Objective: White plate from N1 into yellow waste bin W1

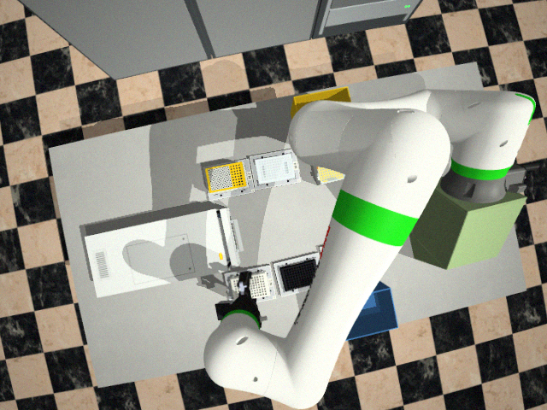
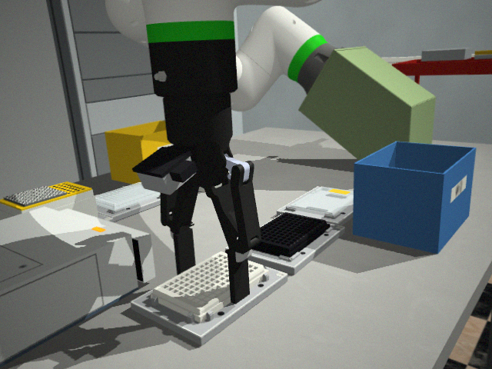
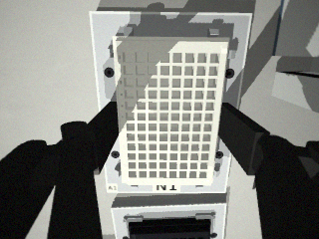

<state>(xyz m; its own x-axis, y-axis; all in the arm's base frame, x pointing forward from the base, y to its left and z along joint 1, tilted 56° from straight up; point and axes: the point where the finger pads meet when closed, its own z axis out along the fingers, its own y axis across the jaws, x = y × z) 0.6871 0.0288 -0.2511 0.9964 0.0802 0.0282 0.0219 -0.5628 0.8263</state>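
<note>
My hand is 2 cm above the white plate. Also, from my hand: grey instrument (22 cm ahead, 18 cm to the right); then work nest N1 (3 cm below); then black plate (18 cm behind, 1 cm to the right, 2 cm below).
</note>
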